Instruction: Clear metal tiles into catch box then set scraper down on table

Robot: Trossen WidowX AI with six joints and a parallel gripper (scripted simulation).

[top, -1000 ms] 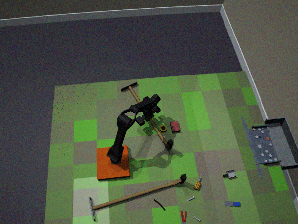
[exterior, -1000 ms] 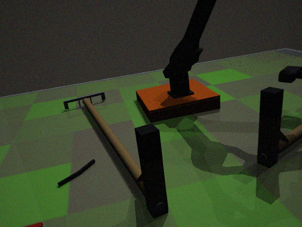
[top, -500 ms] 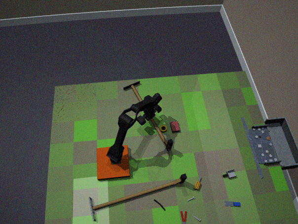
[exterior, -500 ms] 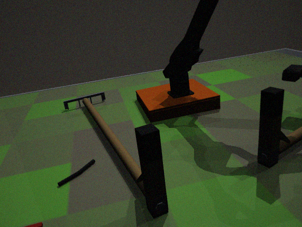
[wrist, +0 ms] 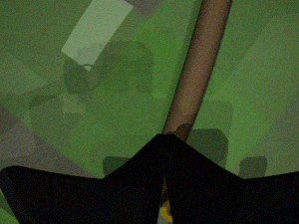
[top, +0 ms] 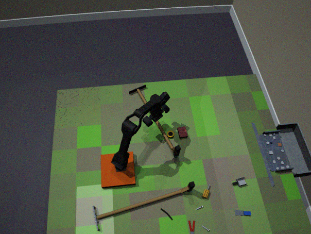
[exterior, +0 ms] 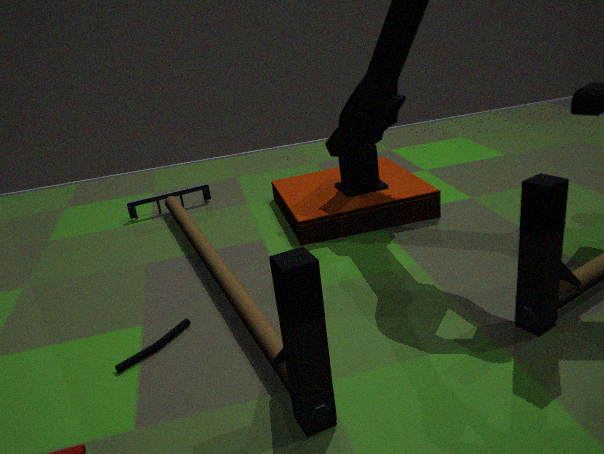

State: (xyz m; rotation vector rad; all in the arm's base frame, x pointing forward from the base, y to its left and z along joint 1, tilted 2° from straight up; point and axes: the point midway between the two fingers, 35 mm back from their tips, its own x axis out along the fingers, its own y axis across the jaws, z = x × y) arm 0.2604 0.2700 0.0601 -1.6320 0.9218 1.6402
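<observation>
Now: the long scraper 3 cm to the left of my gripper tip, 1 cm below it and 1 cm ahead of it. The rest, counted from my gripper tip: yellow ring 9 cm ahead, 8 cm to the right, 6 cm below; black strip 58 cm to the right, 7 cm below, 2 cm behind; red block 17 cm ahead, 8 cm to the right, 6 cm below.
</observation>
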